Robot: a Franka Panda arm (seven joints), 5 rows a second.
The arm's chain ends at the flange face. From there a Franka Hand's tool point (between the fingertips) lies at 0.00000 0.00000 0.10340 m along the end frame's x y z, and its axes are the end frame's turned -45 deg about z.
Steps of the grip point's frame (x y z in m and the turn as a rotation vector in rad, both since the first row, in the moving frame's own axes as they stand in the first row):
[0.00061, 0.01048, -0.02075, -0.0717, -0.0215, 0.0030]
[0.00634, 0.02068, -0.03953, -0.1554, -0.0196, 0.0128]
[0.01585, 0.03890, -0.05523, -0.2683, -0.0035, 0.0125]
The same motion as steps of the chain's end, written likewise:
[0.00419, 0.00017, -0.02046, -0.0659, 0.0355, 0.0030]
[0.00930, -0.00267, -0.03826, -0.1237, 0.0960, 0.0128]
[0.01971, -0.00346, -0.05153, -0.1922, 0.1872, 0.0125]

